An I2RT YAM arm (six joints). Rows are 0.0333 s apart.
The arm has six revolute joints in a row. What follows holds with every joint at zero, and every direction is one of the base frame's.
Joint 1 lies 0.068 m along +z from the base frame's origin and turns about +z.
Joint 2 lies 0.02 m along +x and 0.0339 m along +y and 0.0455 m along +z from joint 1 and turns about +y.
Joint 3 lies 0.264 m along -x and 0.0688 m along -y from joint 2 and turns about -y.
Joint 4 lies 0.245 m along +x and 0.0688 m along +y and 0.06 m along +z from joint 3 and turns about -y.
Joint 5 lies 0.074 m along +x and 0.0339 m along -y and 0.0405 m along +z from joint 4 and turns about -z.
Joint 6 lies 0.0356 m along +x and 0.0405 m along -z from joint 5 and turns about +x.
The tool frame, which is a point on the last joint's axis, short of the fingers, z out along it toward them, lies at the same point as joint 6; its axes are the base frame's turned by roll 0, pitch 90 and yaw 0 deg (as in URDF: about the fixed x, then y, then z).
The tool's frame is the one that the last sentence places.
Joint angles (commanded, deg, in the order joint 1, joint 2, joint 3, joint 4, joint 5, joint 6), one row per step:
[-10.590 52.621 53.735 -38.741 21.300 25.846]
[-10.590 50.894 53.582 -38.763 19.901 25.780]
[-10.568 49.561 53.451 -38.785 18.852 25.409]
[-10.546 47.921 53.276 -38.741 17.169 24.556]
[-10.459 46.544 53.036 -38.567 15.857 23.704]
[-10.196 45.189 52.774 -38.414 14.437 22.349]
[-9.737 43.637 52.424 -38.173 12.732 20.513]
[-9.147 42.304 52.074 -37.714 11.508 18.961]
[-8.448 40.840 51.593 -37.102 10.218 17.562]
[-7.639 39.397 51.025 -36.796 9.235 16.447]
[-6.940 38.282 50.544 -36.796 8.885 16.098]
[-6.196 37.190 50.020 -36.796 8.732 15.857]
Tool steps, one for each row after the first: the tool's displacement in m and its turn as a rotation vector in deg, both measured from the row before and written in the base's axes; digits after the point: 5 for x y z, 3 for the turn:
[-0.00588 0.00193 0.00389 0.495 -1.648 1.157]
[-0.00460 0.00155 0.00281 0.124 -1.098 1.079]
[-0.00555 0.00211 0.00331 0.040 -1.274 1.870]
[-0.00453 0.00190 0.00236 -0.173 -1.055 1.632]
[-0.00436 0.00243 0.00204 -0.529 -0.810 2.157]
[-0.00485 0.00319 0.00204 -0.853 -0.877 2.829]
[-0.00391 0.00302 0.00181 -0.917 -0.979 2.392]
[-0.00418 0.00329 0.00154 -0.830 -1.219 2.474]
[-0.00434 0.00329 0.00039 -0.696 -0.904 2.172]
[-0.00355 0.00240 -0.00041 -0.238 -0.553 1.161]
[-0.00342 0.00228 -0.00076 -0.214 -0.510 0.981]

